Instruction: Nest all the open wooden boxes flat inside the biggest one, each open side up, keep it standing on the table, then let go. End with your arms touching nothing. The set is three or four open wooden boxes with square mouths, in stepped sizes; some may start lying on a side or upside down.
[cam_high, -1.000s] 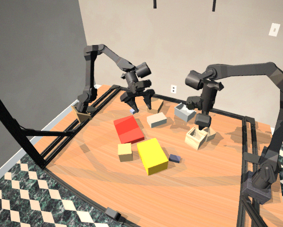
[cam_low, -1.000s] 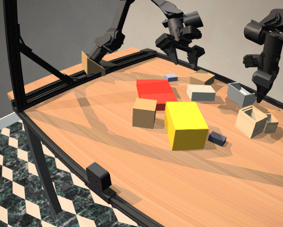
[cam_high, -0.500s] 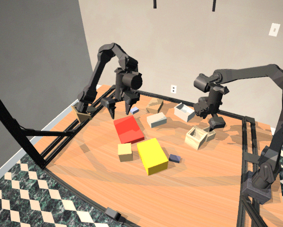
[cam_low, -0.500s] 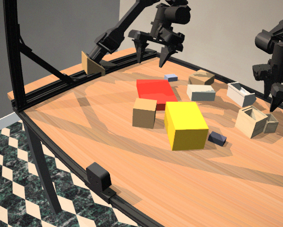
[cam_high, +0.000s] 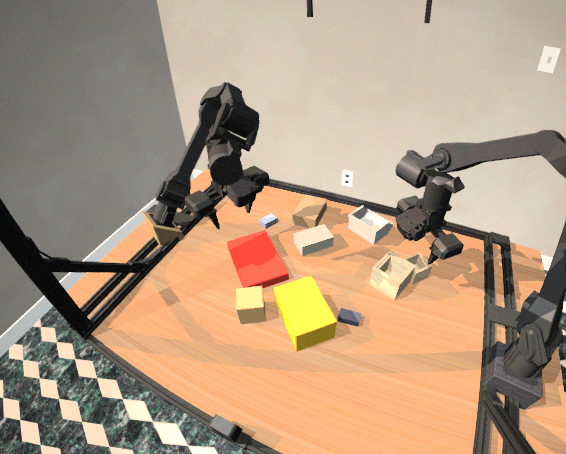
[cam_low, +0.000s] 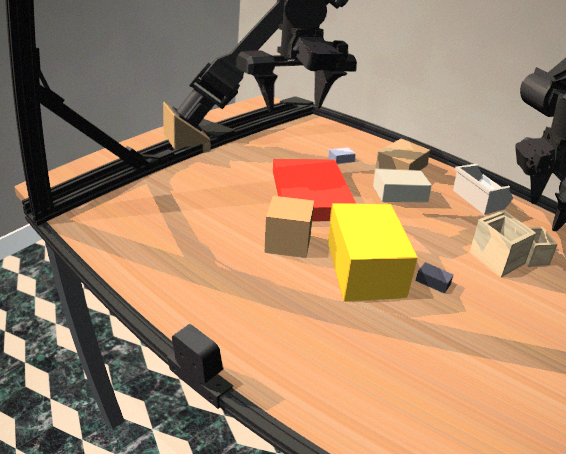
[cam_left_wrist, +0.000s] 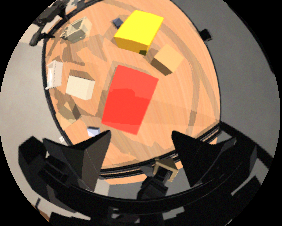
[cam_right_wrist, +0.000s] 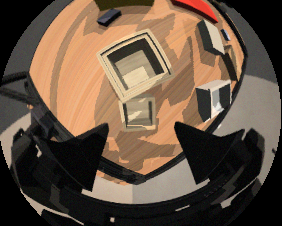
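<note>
My right gripper is now 100 mm above the smallest wooden box. From my right hand the other things lie so: middle-sized wooden box (60 mm behind, 40 mm to the left, 90 mm below); biggest wooden box (60 mm behind, 50 mm to the left, 90 mm below); white tray (110 mm ahead, 160 mm to the left, 90 mm below).
</note>
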